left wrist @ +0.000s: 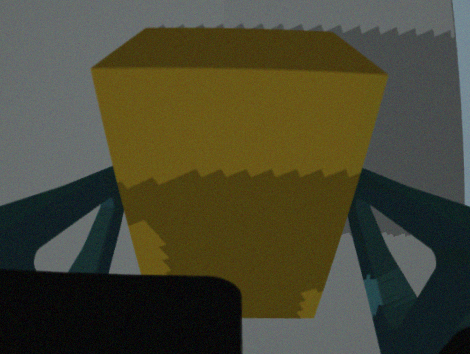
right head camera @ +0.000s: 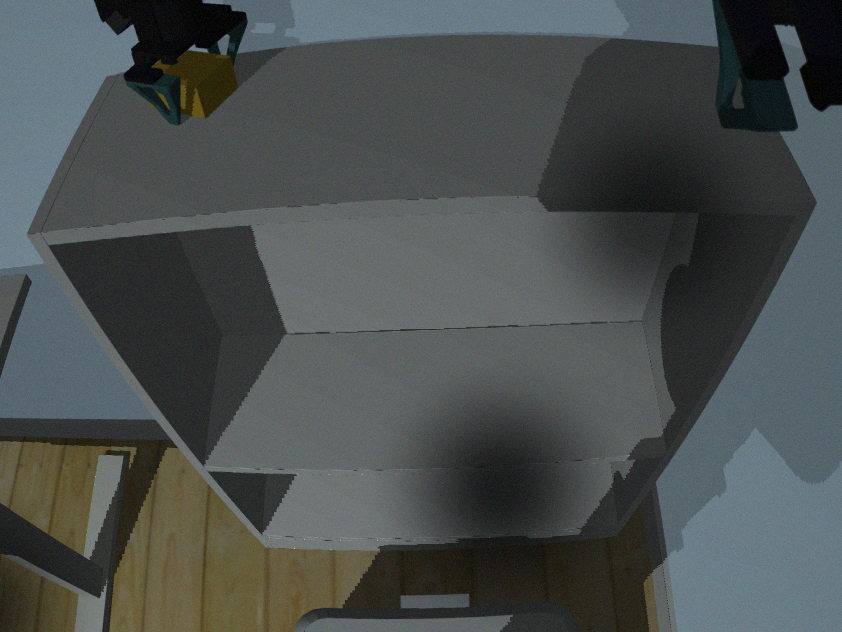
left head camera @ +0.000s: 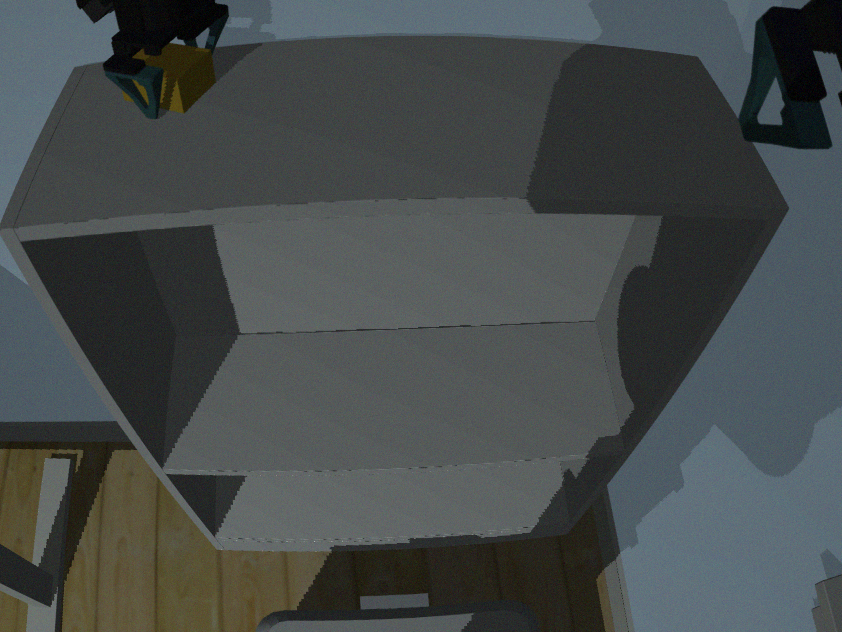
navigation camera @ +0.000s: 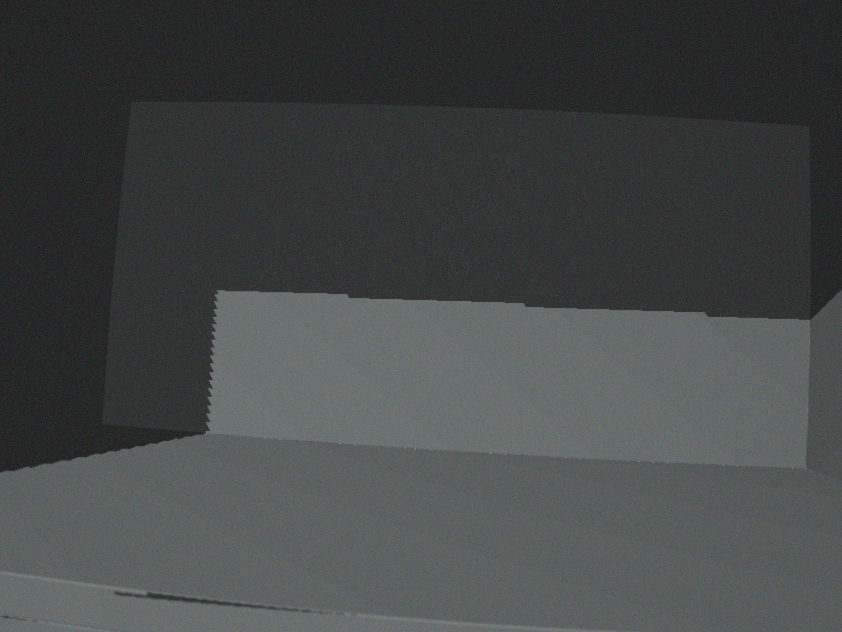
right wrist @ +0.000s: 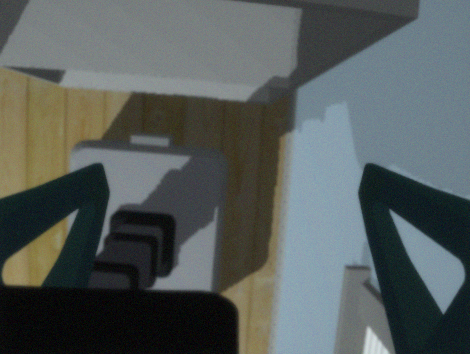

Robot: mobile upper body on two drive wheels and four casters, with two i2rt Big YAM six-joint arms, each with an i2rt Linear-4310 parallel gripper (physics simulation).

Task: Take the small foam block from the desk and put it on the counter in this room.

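Frame: origin at the left arm's base, x back, y right, z up, level; metres.
Where they show: left gripper, between the fingertips: (left wrist: 235, 178) (right head camera: 201, 98) (left head camera: 177, 92); right gripper, between the fingertips: (right head camera: 794, 114) (left head camera: 805, 129) (right wrist: 233, 177).
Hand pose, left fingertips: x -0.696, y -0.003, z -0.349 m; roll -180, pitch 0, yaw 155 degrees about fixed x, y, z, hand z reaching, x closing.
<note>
Each offset is from my left fingertips to the centre of the thing. "pt": to the spot under its first point. Level surfaces: height alone.
The small foam block @(dx -0.006, dy -0.012, dz +0.022 m) (left head camera: 193, 76) (right head camera: 216, 78) (left wrist: 240, 120) is yellow and sits on the top of the grey counter-like unit @(pt dx +0.092, dy +0.220, dz -0.001 m) (left head camera: 380, 129) (right head camera: 408, 129), near its far left corner in both head camera views. My left gripper (left head camera: 182, 81) (right head camera: 204, 89) (left wrist: 235, 178) is open, with one finger on each side of the block. The near finger hides part of the block in the head views. My right gripper (right wrist: 233, 177) is open and empty, at the right of the unit. I cannot make out the desk in these views.
The unit has open shelves facing me; a shelf interior @(pt dx +0.083, dy +0.255, dz -0.961 m) (navigation camera: 476, 517) fills the lower navigation view. Wooden floor @(dz -1.061 m) (left head camera: 129, 530) (right wrist: 250, 200) lies below. A grey rounded panel (right wrist: 200, 240) (left head camera: 380, 622) is near me. Pale bars (left head camera: 44, 564) (right head camera: 102, 544) stand at lower left.
</note>
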